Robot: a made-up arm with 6 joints.
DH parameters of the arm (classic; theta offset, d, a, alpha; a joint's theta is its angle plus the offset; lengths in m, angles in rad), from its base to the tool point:
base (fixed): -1.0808 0 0.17 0
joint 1: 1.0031 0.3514 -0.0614 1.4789
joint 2: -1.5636 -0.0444 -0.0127 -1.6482
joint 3: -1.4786 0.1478 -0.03 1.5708
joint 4: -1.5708 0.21 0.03 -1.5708
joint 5: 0 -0.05 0 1.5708
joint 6: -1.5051 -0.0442 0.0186 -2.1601
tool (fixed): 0.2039 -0.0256 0 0
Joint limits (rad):
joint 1: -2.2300..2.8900
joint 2: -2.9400..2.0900
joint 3: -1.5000..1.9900
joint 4: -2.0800..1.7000
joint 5: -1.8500..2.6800
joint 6: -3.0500..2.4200
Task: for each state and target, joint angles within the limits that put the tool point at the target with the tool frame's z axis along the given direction. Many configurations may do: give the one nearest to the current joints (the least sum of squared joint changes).
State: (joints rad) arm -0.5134 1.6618 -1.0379 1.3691 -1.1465 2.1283
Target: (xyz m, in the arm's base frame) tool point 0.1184 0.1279 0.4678 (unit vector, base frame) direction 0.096 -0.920 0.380
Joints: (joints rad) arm -0.7695 1.2419 -1.0962 1.6065 -0.6700 2.4140
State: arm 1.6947 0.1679 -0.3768 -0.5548 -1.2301 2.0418
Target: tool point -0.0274 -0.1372 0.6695 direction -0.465 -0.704 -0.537
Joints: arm 1.4738 0.4204 0.2167 -1.2588 -1.8185 2.0316
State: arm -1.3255 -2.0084 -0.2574 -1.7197 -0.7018 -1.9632
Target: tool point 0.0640 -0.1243 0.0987 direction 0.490 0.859 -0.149
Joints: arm -1.3940 -2.3742 0.5420 -1.1132 -0.4676 -2.2587
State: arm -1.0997 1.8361 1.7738 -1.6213 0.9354 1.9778
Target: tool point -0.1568 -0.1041 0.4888 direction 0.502 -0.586 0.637
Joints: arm -0.5828 2.0900 1.5907 -0.7736 1.1572 2.3196
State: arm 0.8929 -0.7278 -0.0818 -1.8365 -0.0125 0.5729
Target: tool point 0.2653 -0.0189 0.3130 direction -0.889 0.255 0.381
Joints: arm 0.9621 -0.7350 0.8247 -1.7801 0.1201 0.7865
